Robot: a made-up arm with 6 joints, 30 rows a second.
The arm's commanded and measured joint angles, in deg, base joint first. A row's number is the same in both.
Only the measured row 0 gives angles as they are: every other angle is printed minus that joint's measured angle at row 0.
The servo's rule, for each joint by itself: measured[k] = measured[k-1] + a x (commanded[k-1-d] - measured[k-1]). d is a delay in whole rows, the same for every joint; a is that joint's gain. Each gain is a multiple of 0.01, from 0.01 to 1. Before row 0 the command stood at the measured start. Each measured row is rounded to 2 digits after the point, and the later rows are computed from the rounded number. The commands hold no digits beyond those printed.
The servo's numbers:
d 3
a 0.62 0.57 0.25 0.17 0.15 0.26
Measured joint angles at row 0: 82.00 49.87 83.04 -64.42 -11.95 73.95
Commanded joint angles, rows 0 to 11: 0.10 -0.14 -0.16 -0.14 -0.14 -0.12; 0.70 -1.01 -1.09 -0.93 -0.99 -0.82; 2.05 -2.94 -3.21 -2.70 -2.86 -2.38; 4.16 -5.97 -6.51 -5.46 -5.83 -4.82; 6.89 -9.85 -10.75 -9.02 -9.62 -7.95; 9.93 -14.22 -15.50 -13.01 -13.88 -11.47; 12.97 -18.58 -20.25 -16.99 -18.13 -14.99; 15.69 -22.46 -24.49 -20.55 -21.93 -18.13; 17.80 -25.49 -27.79 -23.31 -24.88 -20.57; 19.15 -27.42 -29.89 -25.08 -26.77 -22.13; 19.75 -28.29 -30.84 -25.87 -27.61 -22.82; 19.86 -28.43 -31.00 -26.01 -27.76 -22.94
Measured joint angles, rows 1 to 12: 0.00 0.00 0.00 0.00 0.00 0.00; 0.00 0.00 0.00 0.00 0.00 0.00; 0.00 0.00 0.00 0.00 0.00 0.00; 0.06 -0.08 -0.04 -0.02 -0.02 -0.03; 0.46 -0.61 -0.30 -0.17 -0.17 -0.24; 1.45 -1.94 -1.03 -0.60 -0.57 -0.80; 3.13 -4.24 -2.40 -1.43 -1.36 -1.85; 5.46 -7.44 -4.49 -2.72 -2.60 -3.44; 8.23 -11.30 -7.24 -4.47 -4.29 -5.53; 11.17 -15.45 -10.49 -6.60 -6.37 -7.99; 13.97 -19.45 -13.99 -8.97 -8.70 -10.63; 16.34 -22.89 -17.44 -11.41 -11.13 -13.21
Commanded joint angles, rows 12 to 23: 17.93 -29.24 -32.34 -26.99 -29.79 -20.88; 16.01 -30.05 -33.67 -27.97 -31.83 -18.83; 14.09 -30.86 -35.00 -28.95 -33.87 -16.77; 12.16 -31.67 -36.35 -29.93 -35.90 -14.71; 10.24 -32.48 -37.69 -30.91 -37.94 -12.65; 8.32 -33.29 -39.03 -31.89 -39.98 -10.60; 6.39 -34.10 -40.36 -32.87 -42.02 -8.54; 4.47 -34.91 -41.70 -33.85 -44.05 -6.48; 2.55 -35.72 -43.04 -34.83 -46.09 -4.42; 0.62 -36.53 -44.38 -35.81 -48.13 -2.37; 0.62 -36.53 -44.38 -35.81 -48.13 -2.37; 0.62 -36.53 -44.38 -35.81 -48.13 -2.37
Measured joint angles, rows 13 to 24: 18.08 -25.47 -20.55 -13.73 -13.48 -15.53; 19.12 -27.08 -23.12 -15.79 -15.60 -17.43; 19.58 -27.85 -25.09 -17.53 -17.42 -18.86; 18.56 -28.64 -26.90 -19.14 -19.28 -19.39; 16.98 -29.44 -28.59 -20.64 -21.16 -19.24; 15.19 -30.25 -30.19 -22.05 -23.07 -18.60; 13.31 -31.06 -31.73 -23.39 -24.99 -17.59; 11.41 -31.87 -33.22 -24.67 -26.93 -16.31; 9.49 -32.68 -34.67 -25.90 -28.89 -14.83; 7.57 -33.49 -36.09 -27.08 -30.86 -13.19; 5.65 -34.30 -37.49 -28.23 -32.84 -11.45; 3.73 -35.11 -38.88 -29.35 -34.83 -9.62
